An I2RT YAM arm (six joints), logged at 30 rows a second.
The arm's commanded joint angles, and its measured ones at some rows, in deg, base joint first. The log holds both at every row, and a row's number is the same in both.
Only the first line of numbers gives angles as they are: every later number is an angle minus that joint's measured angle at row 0.
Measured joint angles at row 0:
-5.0, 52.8, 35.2, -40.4, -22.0, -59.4
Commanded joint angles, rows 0 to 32:
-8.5, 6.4, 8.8, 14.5, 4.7, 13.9
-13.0, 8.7, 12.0, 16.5, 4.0, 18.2
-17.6, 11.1, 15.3, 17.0, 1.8, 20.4
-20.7, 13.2, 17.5, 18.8, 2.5, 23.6
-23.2, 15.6, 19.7, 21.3, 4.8, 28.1
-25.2, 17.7, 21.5, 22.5, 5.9, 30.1
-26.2, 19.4, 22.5, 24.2, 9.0, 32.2
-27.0, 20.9, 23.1, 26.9, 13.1, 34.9
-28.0, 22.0, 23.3, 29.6, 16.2, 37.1
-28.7, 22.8, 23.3, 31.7, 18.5, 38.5
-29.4, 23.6, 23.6, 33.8, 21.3, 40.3
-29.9, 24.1, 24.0, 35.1, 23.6, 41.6
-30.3, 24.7, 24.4, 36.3, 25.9, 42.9
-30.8, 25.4, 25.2, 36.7, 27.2, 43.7
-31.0, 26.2, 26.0, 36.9, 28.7, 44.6
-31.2, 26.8, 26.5, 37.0, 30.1, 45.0
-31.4, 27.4, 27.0, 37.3, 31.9, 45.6
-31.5, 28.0, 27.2, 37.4, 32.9, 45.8
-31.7, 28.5, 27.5, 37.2, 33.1, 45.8
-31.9, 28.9, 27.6, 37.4, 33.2, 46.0
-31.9, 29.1, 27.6, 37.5, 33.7, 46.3
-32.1, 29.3, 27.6, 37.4, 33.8, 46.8
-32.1, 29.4, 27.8, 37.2, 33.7, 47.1
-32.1, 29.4, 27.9, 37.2, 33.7, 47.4
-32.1, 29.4, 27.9, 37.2, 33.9, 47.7
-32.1, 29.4, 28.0, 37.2, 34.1, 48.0
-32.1, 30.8, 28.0, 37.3, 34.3, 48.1
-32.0, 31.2, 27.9, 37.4, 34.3, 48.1
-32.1, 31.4, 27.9, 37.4, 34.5, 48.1
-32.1, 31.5, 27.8, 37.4, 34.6, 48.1
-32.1, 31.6, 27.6, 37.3, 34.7, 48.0
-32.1, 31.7, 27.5, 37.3, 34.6, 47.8
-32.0, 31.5, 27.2, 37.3, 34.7, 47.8
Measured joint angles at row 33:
-31.8, 31.8, 26.1, 35.8, 33.3, 46.4
